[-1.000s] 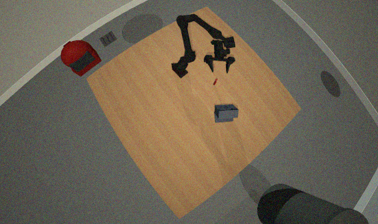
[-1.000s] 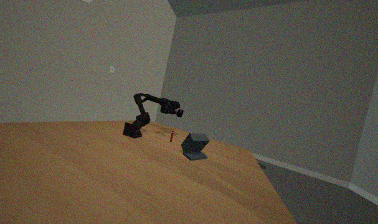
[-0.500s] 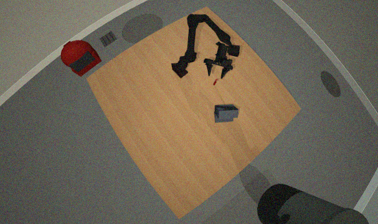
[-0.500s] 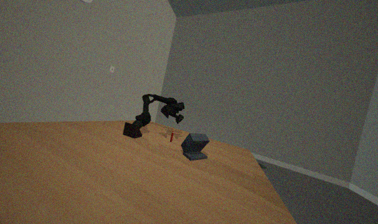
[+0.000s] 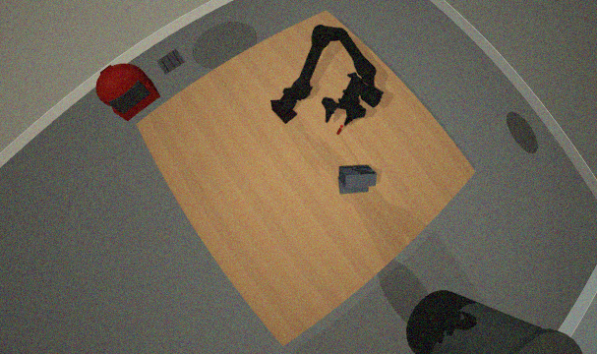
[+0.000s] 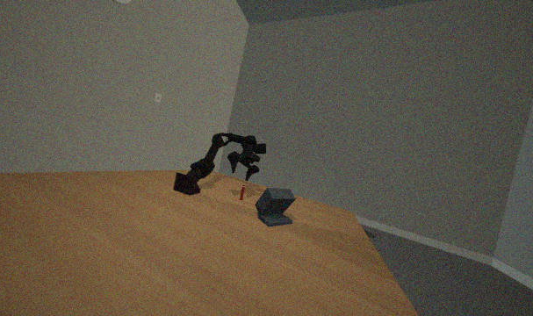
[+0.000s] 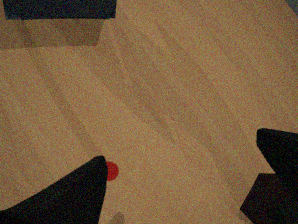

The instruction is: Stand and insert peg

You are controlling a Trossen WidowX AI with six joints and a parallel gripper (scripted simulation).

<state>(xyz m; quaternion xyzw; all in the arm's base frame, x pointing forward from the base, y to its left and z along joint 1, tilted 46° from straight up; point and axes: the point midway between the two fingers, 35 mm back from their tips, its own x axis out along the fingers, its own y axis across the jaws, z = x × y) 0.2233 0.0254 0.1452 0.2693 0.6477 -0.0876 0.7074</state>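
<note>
My gripper tip is now 7 cm above the red peg, 4 cm to the right of it and 1 cm short of it. The rest, counted from my gripper tip: blue-grey sloped panel: 22 cm ahead, 5 cm to the right, 5 cm below.
</note>
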